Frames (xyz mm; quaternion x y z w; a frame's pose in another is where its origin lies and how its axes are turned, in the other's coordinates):
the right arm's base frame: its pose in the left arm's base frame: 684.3 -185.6 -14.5 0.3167 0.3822 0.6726 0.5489
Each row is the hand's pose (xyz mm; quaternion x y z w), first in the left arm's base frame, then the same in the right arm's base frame.
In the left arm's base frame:
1: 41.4 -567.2 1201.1 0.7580 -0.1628 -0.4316 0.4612
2: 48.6 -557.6 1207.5 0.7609 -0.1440 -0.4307 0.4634
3: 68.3 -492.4 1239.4 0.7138 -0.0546 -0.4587 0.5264
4: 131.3 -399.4 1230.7 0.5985 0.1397 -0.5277 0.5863
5: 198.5 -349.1 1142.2 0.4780 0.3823 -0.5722 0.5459
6: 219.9 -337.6 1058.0 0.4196 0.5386 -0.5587 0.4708
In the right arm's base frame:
1: -239.7 1406.8 9.5 0.3254 -0.9121 -0.2058 0.1407
2: -231.7 1407.7 20.5 0.3387 -0.9043 -0.2117 0.1506
3: -171.4 1418.6 64.1 0.3637 -0.8565 -0.3157 0.1856
4: -92.7 1370.0 128.5 0.4385 -0.7171 -0.4995 0.2098
5: -57.2 1255.1 148.8 0.5653 -0.5015 -0.6196 0.2123
6: -50.7 1170.7 126.1 0.6570 -0.3435 -0.6335 0.2214

